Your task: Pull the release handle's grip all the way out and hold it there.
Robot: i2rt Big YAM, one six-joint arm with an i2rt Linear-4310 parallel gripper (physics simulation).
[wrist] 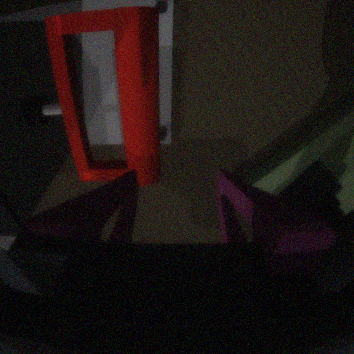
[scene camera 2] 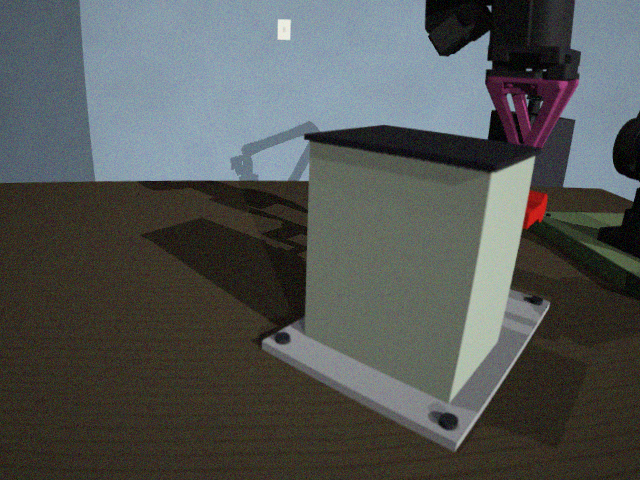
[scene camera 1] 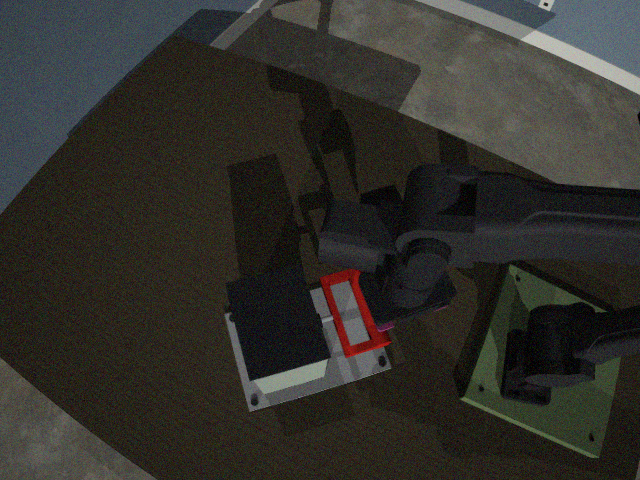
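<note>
The red rectangular grip [scene camera 1: 364, 310] [scene camera 2: 537, 209] [wrist: 137, 95] stands out from the box [scene camera 1: 276, 325] [scene camera 2: 392, 258] on a short pale rod [scene camera 1: 327, 319] [wrist: 51, 109]. In scene camera 2 the box hides most of the grip. My gripper [scene camera 2: 526, 144] [wrist: 176, 177] points down, partly open with nothing between its magenta fingers. In scene camera 2 its tips are above the grip's height, partly hidden behind the box's lid. In the wrist view the left fingertip overlaps the near end of the grip's outer bar, and the right one is out beyond it. Scene camera 1 hides most of the fingers.
The box has a black lid and stands on a grey base plate [scene camera 1: 356, 369] [scene camera 2: 361, 379] [wrist: 166, 90] with dark bolts at its corners. A green tray [scene camera 1: 537, 428] [wrist: 280, 175] with a dark machine part in it lies on the side away from the box. The light is dim.
</note>
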